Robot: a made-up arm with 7 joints. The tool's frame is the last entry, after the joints.
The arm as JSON. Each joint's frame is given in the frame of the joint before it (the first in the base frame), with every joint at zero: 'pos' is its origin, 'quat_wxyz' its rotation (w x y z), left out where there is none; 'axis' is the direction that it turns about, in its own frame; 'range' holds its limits. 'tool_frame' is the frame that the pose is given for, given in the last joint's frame.
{
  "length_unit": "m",
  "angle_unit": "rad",
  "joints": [
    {
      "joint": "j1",
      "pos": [
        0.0,
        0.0,
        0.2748
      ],
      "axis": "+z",
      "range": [
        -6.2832,
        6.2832
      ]
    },
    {
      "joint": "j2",
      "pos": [
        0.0,
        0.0,
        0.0
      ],
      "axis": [
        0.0,
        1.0,
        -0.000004
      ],
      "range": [
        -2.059,
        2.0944
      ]
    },
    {
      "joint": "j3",
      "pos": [
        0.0,
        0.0,
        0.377
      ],
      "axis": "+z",
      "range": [
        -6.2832,
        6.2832
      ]
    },
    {
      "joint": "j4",
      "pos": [
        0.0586,
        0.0,
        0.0
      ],
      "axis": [
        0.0,
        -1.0,
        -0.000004
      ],
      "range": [
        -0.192,
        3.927
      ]
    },
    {
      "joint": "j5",
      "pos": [
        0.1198,
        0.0,
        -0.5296
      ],
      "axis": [
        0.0,
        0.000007,
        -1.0
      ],
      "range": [
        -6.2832,
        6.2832
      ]
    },
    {
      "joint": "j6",
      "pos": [
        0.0,
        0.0,
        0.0
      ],
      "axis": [
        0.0,
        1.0,
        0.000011
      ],
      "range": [
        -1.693,
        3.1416
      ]
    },
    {
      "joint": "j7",
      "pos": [
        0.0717,
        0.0,
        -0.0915
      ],
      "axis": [
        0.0,
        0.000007,
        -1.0
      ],
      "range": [
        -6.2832,
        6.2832
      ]
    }
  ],
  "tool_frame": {
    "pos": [
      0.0,
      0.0,
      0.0
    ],
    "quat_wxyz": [
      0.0,
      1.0,
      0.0,
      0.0
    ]
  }
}
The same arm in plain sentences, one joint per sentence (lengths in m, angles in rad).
The arm has seven revolute joints in a row. What follows holds with every joint at zero, and every direction is one of the base frame's.
Joint 1 lies 0.2748 m along +z from the base frame's origin and rotates about +z, from -6.2832 to 6.2832 rad.
Joint 2 lies at the same point as joint 1 and rotates about +y, from -2.0590 to 2.0944 rad.
Joint 3 lies 0.3770 m along +z from joint 2 and rotates about +z, from -6.2832 to 6.2832 rad.
Joint 4 lies 0.0586 m along +x from joint 3 and rotates about -y, from -0.1920 to 3.9270 rad.
Joint 5 lies 0.1198 m along +x and 0.5296 m along -z from joint 4 and rotates about -z, from -6.2832 to 6.2832 rad.
Joint 6 lies at the same point as joint 5 and rotates about +y, from -1.6930 to 3.1416 rad.
Joint 7 lies 0.0717 m along +x and 0.0915 m along -z from joint 6 and rotates about -z, from -6.2832 to 6.2832 rad.
The tool frame, which is the frame that the pose is given for, lies at the same point as joint 7; its axes are the base frame's turned by roll 3.1416, pitch 0.0000 and yaw 0.0000 rad (as in URDF: about the fixed x, then y, then z).

